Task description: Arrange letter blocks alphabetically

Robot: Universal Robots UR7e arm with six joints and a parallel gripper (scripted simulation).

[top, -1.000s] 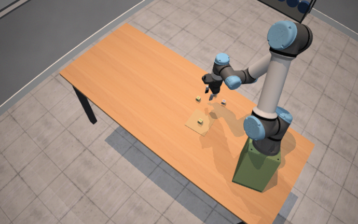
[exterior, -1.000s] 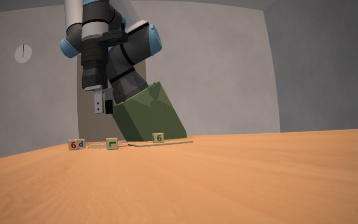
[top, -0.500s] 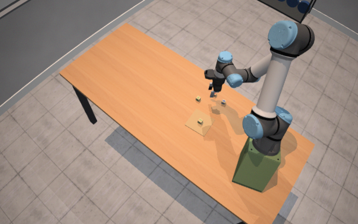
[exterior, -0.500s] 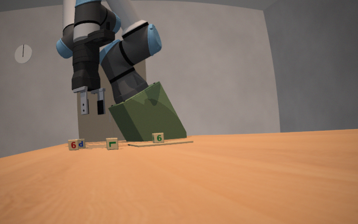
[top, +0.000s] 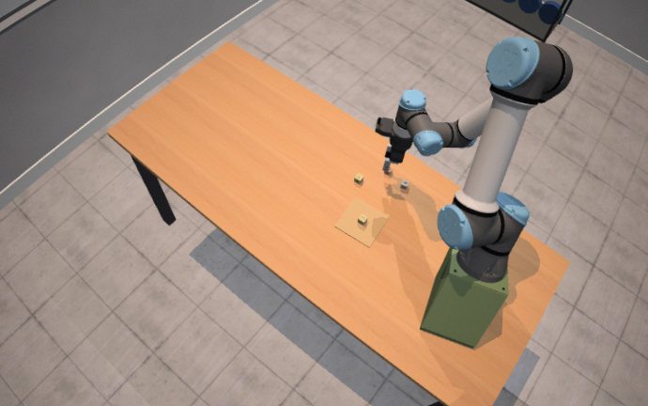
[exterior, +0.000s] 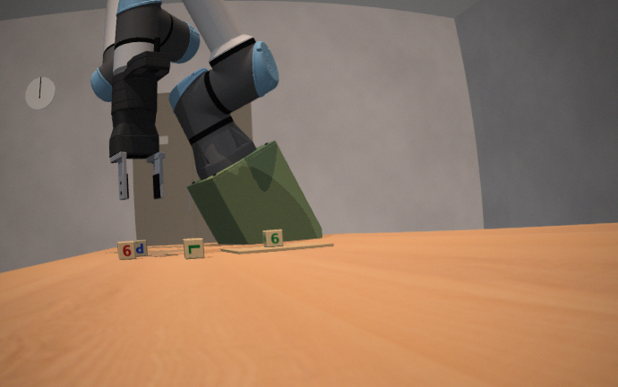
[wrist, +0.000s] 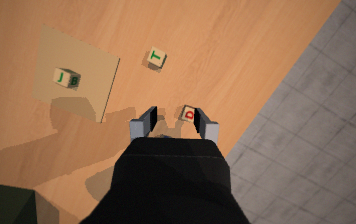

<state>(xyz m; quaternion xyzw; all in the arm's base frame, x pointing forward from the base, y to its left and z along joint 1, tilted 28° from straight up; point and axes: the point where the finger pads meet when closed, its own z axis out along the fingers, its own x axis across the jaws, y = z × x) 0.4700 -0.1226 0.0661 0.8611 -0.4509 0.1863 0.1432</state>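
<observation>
Right now the red D block is 90 mm below my hand and 30 mm to the right of it. Also, from my hand: thin tan mat 190 mm to the left, 100 mm below, 70 mm behind; then blue-marked block 90 mm below, 80 mm behind, 30 mm to the right.
</observation>
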